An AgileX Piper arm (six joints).
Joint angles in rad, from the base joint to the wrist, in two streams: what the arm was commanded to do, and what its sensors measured. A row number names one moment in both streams.
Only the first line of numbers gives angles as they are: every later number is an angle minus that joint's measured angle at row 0.
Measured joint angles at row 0:
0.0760, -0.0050, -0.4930, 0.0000, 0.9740, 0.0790
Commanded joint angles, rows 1 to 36:
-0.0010, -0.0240, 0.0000, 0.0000, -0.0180, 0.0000
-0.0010, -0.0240, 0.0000, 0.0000, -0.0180, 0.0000
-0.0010, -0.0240, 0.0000, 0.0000, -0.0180, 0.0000
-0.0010, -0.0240, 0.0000, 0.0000, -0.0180, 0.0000
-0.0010, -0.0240, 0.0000, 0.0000, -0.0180, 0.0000
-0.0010, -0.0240, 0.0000, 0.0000, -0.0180, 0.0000
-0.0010, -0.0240, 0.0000, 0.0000, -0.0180, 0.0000
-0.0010, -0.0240, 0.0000, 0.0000, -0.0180, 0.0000
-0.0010, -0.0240, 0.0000, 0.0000, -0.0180, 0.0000
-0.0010, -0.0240, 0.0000, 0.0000, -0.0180, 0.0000
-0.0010, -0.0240, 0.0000, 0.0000, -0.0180, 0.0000
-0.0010, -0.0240, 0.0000, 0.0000, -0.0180, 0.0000
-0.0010, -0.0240, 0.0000, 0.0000, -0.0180, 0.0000
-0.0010, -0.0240, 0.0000, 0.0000, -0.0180, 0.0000
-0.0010, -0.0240, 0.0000, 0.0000, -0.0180, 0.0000
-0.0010, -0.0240, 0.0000, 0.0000, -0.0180, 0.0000
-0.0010, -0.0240, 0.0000, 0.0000, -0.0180, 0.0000
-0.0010, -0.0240, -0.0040, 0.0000, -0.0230, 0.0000
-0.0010, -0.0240, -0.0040, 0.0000, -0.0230, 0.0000
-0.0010, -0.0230, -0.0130, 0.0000, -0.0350, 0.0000
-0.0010, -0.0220, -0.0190, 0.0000, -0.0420, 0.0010
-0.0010, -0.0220, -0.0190, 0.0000, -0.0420, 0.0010
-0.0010, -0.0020, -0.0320, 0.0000, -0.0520, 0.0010
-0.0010, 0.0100, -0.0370, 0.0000, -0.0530, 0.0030
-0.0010, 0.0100, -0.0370, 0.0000, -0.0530, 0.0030
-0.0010, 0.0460, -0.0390, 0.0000, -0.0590, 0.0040
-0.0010, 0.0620, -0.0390, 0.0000, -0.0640, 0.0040
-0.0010, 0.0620, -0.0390, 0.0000, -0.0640, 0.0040
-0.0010, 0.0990, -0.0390, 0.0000, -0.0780, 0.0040
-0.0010, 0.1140, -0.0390, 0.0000, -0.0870, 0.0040
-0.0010, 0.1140, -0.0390, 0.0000, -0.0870, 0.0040
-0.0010, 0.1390, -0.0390, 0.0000, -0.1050, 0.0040
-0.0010, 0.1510, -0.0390, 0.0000, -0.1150, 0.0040
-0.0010, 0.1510, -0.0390, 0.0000, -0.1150, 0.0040
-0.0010, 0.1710, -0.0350, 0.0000, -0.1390, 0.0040
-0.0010, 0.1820, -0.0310, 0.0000, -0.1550, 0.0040
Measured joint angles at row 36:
0.0000, 0.1700, -0.0290, 0.0000, -0.1210, 0.0010
